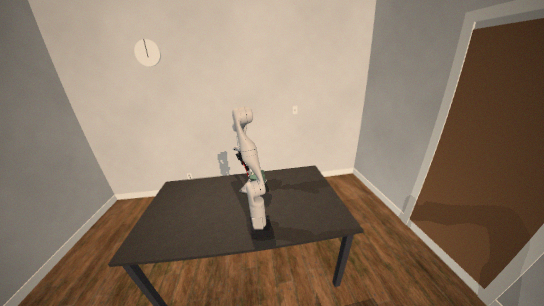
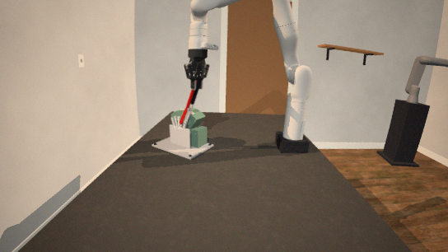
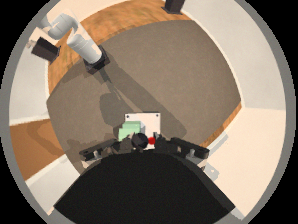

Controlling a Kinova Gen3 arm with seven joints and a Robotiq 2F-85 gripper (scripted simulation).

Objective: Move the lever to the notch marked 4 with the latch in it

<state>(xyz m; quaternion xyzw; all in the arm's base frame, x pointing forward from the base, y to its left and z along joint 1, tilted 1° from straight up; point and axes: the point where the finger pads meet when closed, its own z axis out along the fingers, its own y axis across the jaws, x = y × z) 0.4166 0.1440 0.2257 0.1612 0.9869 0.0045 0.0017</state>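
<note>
Now: the red bar 50 mm ahead of my hand and 100 mm below it.
</note>
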